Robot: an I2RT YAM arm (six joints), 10 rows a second.
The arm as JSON. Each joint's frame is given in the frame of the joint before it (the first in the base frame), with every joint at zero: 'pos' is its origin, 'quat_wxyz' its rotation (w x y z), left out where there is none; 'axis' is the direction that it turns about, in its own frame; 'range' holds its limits. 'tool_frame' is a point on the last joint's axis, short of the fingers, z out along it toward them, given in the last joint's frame.
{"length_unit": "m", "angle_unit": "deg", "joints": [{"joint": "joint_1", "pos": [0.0, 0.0, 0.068], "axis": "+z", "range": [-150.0, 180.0]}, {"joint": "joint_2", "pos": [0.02, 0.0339, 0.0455], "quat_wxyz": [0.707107, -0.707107, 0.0, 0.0], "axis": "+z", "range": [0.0, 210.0]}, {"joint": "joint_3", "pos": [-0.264, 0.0, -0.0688], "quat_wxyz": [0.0, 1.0, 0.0, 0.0], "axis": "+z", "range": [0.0, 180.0]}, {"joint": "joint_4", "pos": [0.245, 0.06, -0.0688], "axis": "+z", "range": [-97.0, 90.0]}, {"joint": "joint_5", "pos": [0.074, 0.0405, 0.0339], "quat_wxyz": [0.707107, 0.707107, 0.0, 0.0], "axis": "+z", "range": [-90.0, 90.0]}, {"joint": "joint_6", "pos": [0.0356, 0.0, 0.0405], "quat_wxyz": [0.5, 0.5, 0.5, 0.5], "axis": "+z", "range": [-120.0, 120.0]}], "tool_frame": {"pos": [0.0, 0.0, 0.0], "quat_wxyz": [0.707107, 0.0, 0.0, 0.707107]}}
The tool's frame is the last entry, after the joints.
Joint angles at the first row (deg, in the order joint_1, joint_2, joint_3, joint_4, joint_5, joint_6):
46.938, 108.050, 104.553, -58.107, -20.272, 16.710
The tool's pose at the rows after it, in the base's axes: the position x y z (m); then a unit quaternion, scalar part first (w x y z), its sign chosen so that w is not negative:
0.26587, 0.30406, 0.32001, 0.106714, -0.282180, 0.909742, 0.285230
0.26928, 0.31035, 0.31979, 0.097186, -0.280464, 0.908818, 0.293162
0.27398, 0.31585, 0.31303, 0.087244, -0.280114, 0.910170, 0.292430
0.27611, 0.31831, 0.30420, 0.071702, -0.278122, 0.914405, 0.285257
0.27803, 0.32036, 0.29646, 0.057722, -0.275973, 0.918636, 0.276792
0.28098, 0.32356, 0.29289, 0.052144, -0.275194, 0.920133, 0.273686
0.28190, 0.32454, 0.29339, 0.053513, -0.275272, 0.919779, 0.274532
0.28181, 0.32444, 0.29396, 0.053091, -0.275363, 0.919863, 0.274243
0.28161, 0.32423, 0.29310, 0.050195, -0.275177, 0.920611, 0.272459
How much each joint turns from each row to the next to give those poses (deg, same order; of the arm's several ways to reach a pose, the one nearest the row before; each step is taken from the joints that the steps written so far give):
0.021, 0.765, 2.055, -0.984, -1.509, 1.420
0.154, 1.856, 2.466, -0.850, -1.223, 0.590
0.000, 1.968, 1.357, -0.417, -0.525, 0.000
0.000, 1.357, 0.266, -0.941, -0.197, -0.021
0.000, 1.309, 0.455, -1.113, 0.022, -0.044
0.000, 1.356, 1.291, -0.700, -0.021, -0.021
-0.001, 0.285, 0.503, -0.022, -0.001, 0.021
0.000, 0.022, 0.176, -0.219, 0.000, -0.022
0.001, 0.087, -0.001, -0.327, 0.000, -0.044

